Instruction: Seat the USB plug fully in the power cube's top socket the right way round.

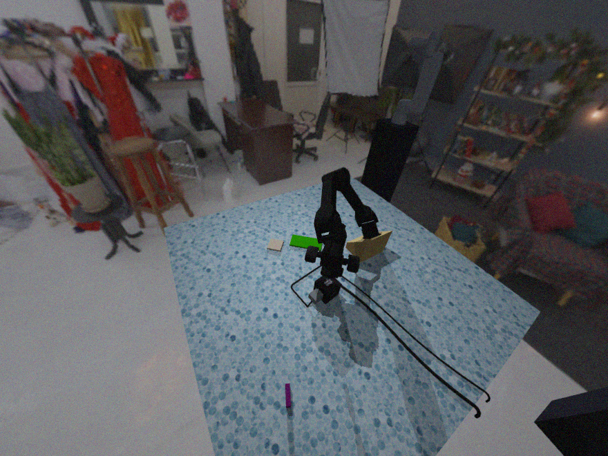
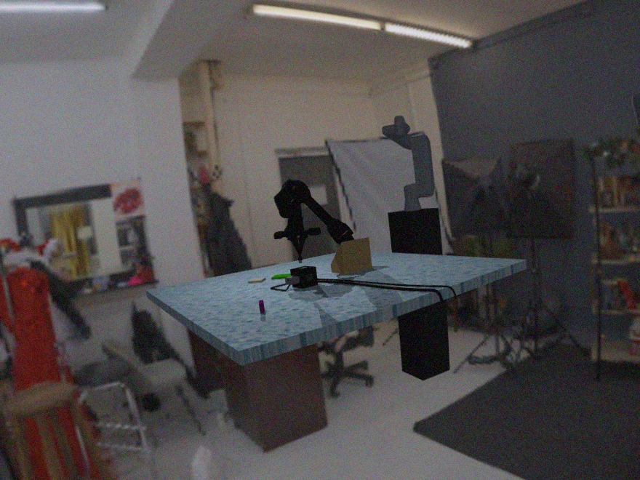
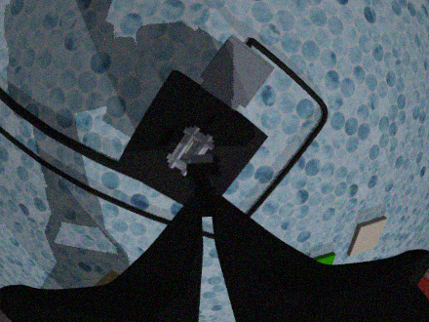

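The USB plug lies 20 mm below my gripper tip. Also, from my gripper tip: green block (280 mm to the right, 130 mm below, 50 mm behind); tan tile (330 mm to the right, 130 mm below, 100 mm ahead); USB socket (60 mm below, 10 mm to the left).
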